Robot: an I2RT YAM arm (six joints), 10 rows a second.
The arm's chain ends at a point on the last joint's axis. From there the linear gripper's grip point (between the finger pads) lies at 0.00 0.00 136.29 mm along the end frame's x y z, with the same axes.
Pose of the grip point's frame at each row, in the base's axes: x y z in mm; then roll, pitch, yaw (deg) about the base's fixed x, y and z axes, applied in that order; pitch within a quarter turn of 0, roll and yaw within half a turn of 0:
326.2 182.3 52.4 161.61 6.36 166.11
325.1 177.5 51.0 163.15 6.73 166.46
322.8 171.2 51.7 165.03 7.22 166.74
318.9 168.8 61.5 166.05 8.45 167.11
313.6 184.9 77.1 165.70 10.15 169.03
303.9 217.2 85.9 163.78 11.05 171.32
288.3 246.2 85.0 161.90 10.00 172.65
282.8 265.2 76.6 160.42 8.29 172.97
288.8 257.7 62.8 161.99 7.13 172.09
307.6 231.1 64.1 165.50 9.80 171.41
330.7 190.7 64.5 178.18 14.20 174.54
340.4 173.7 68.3 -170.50 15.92 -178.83
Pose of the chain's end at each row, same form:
302.0 144.0 180.9 161.61 6.36 166.11
301.0 142.7 180.5 163.15 6.73 166.46
298.6 140.7 182.3 165.03 7.22 166.74
292.6 141.1 192.3 166.05 8.45 167.11
284.3 156.3 207.1 165.70 10.15 169.03
273.4 183.4 214.3 163.78 11.05 171.32
260.6 207.1 212.6 161.90 10.00 172.65
258.8 222.1 203.7 160.42 8.29 172.97
267.1 218.2 191.4 161.99 7.13 172.09
280.3 200.7 194.1 165.50 9.80 171.41
297.0 189.6 196.6 178.18 14.20 174.54
303.1 195.4 197.6 -170.50 15.92 -178.83

